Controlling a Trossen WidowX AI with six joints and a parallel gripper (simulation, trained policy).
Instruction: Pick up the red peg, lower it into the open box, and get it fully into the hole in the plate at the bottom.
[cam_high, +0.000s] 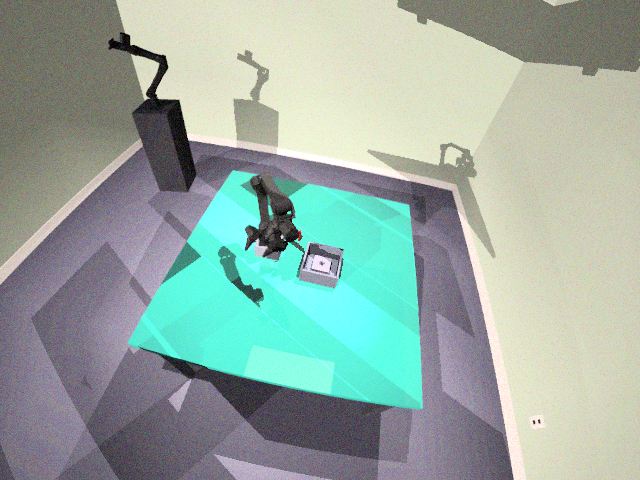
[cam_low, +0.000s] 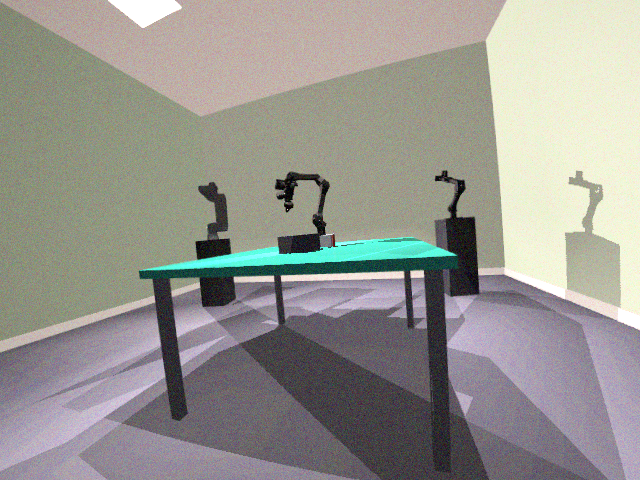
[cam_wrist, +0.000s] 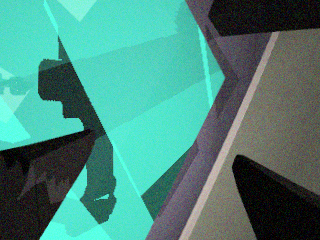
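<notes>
Now: gripper tip 190 mm short of the red peg, 340 mm to the right of it and 260 mm above it. From my gripper tip the other things lie so: grey box: 310 mm ahead, 140 mm to the left, 270 mm below; light plate: 310 mm ahead, 140 mm to the left, 250 mm below.
</notes>
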